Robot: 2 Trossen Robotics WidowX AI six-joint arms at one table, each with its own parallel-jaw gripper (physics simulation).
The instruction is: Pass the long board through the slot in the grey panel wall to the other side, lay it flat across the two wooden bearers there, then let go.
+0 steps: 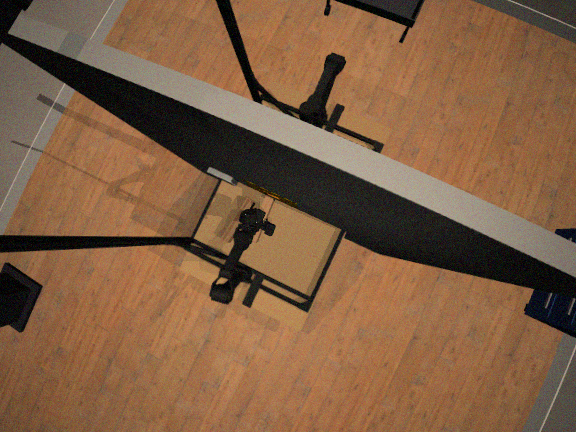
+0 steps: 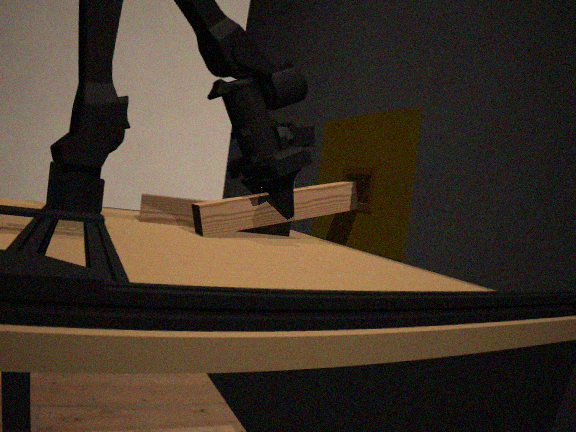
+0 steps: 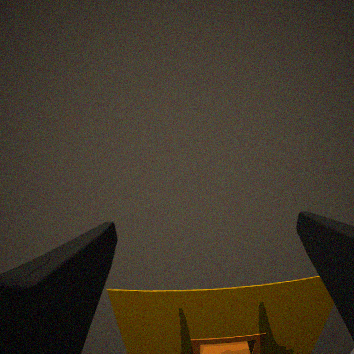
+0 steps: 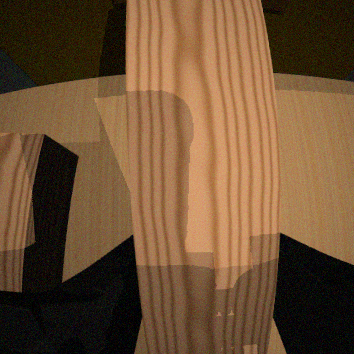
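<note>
The long board [image 2: 325, 199] [image 4: 235, 150] slopes upward toward the slot [image 2: 357, 171] [image 3: 225, 336] in the grey panel wall [image 1: 300, 135] [image 2: 475, 150] [image 3: 200, 150]. Its raised far end is at the slot mouth; how far it is inside cannot be told. Its near end is low by the table; contact is unclear. My right gripper [image 2: 280, 206] [image 4: 199, 232] is shut on the board around mid-length, one finger on each side. My left gripper [image 3: 208, 227] is open and empty, facing the wall above the slot, with the fingers wide apart. The two wooden bearers beyond the wall do not show.
A yellow plate [image 2: 370, 135] [image 3: 150, 312] surrounds the slot. Another wooden piece [image 2: 162, 207] [image 4: 15, 200] lies on the table [image 1: 295, 240] [image 2: 225, 265] beside the long board. The left arm [image 1: 327, 82] stands across the wall. A dark frame rail [image 2: 300, 305] runs along the table.
</note>
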